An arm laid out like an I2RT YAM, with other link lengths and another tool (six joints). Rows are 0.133 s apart.
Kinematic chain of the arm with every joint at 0, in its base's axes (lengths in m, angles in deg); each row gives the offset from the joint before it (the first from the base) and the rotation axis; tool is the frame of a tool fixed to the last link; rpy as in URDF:
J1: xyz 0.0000 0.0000 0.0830 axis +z
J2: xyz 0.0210 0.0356 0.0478 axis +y
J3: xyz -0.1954 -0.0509 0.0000 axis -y
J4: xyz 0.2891 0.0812 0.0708 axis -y
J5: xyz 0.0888 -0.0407 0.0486 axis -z
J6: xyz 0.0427 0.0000 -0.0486 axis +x
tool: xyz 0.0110 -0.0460 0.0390 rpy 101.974 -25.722 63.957
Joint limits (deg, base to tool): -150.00..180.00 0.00..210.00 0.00..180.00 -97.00..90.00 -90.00..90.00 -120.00..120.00
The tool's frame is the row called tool.
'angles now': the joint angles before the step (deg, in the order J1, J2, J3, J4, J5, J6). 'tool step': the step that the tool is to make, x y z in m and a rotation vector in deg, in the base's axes. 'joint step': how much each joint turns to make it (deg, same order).
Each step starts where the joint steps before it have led.
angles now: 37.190, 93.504, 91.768, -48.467, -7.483, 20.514
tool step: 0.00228, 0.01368, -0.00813, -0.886, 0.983, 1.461
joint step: 1.201, 3.215, 2.298, -0.438, -0.088, -0.266
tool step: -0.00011, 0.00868, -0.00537, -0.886, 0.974, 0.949
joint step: 0.872, 2.065, 1.674, -0.937, 0.015, -0.111
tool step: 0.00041, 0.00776, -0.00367, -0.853, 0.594, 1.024
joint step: 0.709, 1.928, 1.754, -0.882, 0.036, -0.422
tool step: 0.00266, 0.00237, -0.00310, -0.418, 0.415, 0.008
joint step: 0.019, 1.335, 1.105, -0.360, 0.050, -0.023
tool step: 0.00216, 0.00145, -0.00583, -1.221, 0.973, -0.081
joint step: 0.000, 1.577, 1.156, -1.123, 0.301, -0.111
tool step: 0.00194, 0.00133, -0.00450, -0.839, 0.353, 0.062
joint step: -0.001, 1.055, 0.560, -0.350, 0.312, -0.284
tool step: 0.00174, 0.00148, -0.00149, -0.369, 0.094, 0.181
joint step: 0.001, 0.825, 0.750, -0.266, 0.089, -0.274
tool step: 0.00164, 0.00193, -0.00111, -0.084, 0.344, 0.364
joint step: -0.001, 0.890, 0.974, -0.428, -0.328, -0.225
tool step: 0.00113, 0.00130, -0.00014, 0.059, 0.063, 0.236
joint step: 0.000, 0.496, 0.584, -0.118, -0.199, -0.154
